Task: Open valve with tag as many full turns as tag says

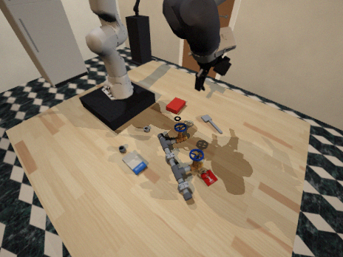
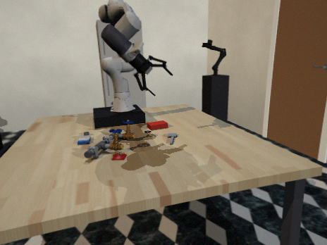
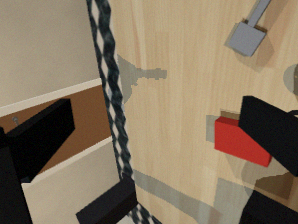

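The red tag is 20 cm ahead of my hand, 29 cm to the right of it and 30 cm below it. Round my hand: red block (19 cm behind, 2 cm to the left, 29 cm below); grey tool (6 cm ahead, 3 cm to the left, 30 cm below); blue card (11 cm behind, 44 cm to the right, 30 cm below).
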